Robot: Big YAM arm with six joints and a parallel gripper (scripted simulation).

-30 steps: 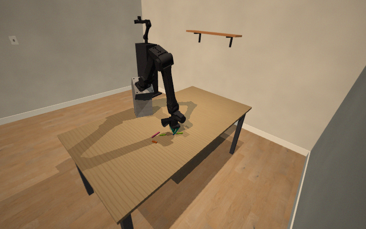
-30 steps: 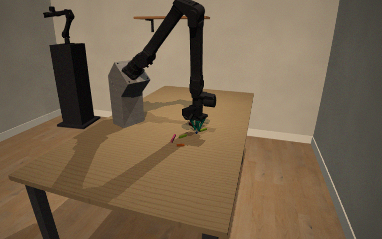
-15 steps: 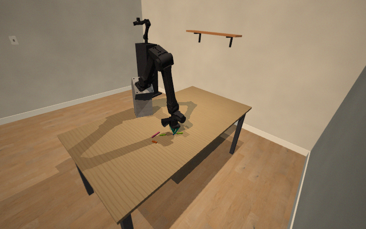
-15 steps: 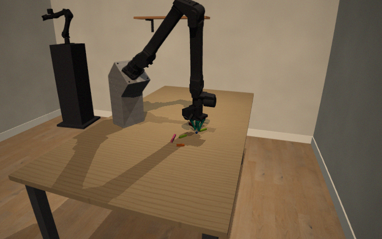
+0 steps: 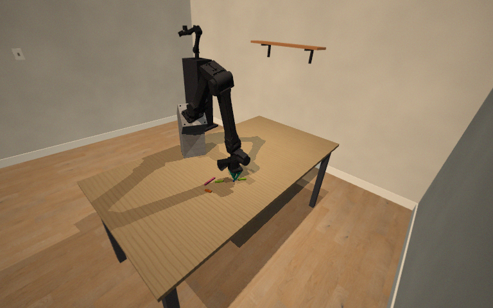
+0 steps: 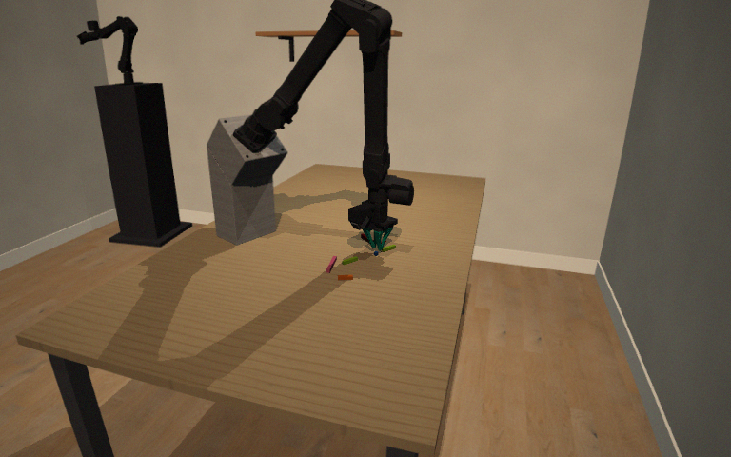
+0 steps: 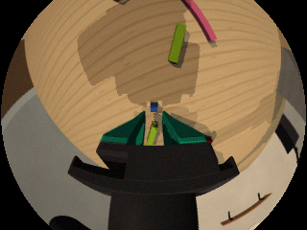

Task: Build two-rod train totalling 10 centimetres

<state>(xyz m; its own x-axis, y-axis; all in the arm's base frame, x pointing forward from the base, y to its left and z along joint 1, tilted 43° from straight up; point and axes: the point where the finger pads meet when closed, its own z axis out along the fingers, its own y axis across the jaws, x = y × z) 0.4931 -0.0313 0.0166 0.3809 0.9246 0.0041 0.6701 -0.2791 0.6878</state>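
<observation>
Right now my hand is 20 mm above the blue rod. The rest, counted from my hand: pink rod 110 mm behind, 100 mm to the right, 20 mm below; orange rod 60 mm behind, 170 mm to the right, 20 mm below; red rod 50 mm behind, 110 mm to the left, 20 mm below.
</observation>
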